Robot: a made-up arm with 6 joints. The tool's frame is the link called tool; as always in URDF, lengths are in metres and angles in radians.
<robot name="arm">
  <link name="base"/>
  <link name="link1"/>
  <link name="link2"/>
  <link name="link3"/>
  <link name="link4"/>
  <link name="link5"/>
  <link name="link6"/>
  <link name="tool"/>
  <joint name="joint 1" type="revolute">
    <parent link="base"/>
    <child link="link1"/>
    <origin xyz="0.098 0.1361 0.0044" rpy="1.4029 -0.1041 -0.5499"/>
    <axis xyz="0 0 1"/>
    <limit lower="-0.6" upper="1.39" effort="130" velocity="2.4"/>
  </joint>
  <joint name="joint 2" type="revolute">
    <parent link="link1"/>
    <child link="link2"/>
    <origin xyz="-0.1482 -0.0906 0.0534" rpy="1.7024 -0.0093 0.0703"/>
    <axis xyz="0 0 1"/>
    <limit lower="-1.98" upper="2.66" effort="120" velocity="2.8"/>
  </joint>
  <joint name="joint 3" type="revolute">
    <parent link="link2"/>
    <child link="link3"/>
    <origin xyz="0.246 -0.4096 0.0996" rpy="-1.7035 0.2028 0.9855"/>
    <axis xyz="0 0 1"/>
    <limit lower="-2.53" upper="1.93" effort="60" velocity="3.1"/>
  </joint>
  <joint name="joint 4" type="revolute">
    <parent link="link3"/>
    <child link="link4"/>
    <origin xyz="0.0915 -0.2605 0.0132" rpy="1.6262 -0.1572 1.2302"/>
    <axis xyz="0 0 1"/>
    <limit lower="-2.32" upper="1.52" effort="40" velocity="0.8"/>
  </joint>
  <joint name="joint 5" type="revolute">
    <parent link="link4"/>
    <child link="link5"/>
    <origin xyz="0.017 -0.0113 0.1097" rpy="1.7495 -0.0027 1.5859"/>
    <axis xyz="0 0 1"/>
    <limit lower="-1.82" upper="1.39" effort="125" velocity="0.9"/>
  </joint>
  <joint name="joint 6" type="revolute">
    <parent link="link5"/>
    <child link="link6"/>
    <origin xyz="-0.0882 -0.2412 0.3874" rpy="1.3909 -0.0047 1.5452"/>
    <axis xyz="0 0 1"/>
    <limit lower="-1.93" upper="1.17" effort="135" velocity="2.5"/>
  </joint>
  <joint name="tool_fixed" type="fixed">
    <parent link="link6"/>
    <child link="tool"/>
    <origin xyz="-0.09 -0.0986 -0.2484" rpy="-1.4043 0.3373 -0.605"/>
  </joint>
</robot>
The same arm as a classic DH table. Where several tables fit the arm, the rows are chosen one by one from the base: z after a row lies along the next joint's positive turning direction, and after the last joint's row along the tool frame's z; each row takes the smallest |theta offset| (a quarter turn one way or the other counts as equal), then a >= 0, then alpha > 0; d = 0 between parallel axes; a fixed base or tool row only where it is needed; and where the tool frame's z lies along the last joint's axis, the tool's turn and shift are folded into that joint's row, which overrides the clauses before.
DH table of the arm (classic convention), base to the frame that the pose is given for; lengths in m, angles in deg. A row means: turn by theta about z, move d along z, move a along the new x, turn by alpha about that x. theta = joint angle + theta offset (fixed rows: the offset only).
base (fixed): theta_offset -32.52  d 0.0326  a 0.0095  alpha 80.43
joint 1: theta_offset 10.14  d -0.1058  a -0.1543  alpha 97.54
joint 2: theta_offset 58.54  d 0.1245  a -0.2171  alpha -97.44
joint 3: theta_offset 82.7  d -0.4067  a -0.2165  alpha 93.14
joint 4: theta_offset -80.09  d 0.2844  a 0.0116  alpha -100.24
joint 5: theta_offset 88.65  d 0.4194  a 0.2434  alpha -79.69
joint 6: theta_offset -37.58  d -0.3105  a 0.0106  alpha 81
tool (fixed): theta_offset -160.42  d -0.1347  a 0  alpha 0
Joint limits (deg, base to tool): -34.38..79.64 -113.45..152.41 -144.96..110.58 -132.93..87.09 -104.28..79.64 -110.58..67.04

